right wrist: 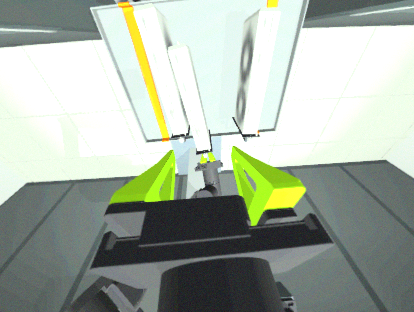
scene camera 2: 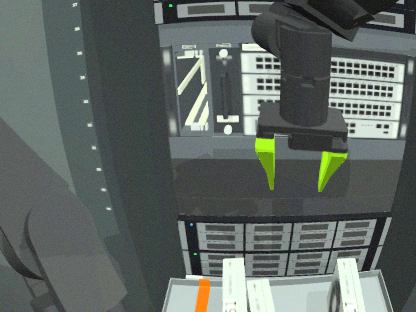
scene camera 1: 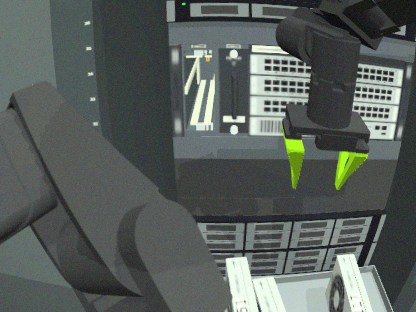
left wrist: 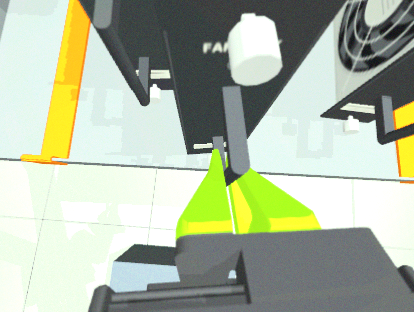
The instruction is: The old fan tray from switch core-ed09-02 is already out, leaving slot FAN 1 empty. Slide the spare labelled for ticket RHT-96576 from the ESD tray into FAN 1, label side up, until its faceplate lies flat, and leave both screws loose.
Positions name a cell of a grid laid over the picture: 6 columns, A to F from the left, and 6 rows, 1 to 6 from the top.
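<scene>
Right gripper (scene camera 2: E4) open, holding nothing. Line cards (scene camera 2: F2). Fan bay (scene camera 1: C2), right gripper (scene camera 1: E4), line cards (scene camera 1: D2). Right gripper (right wrist: C3). Left gripper (left wrist: D3).
</scene>
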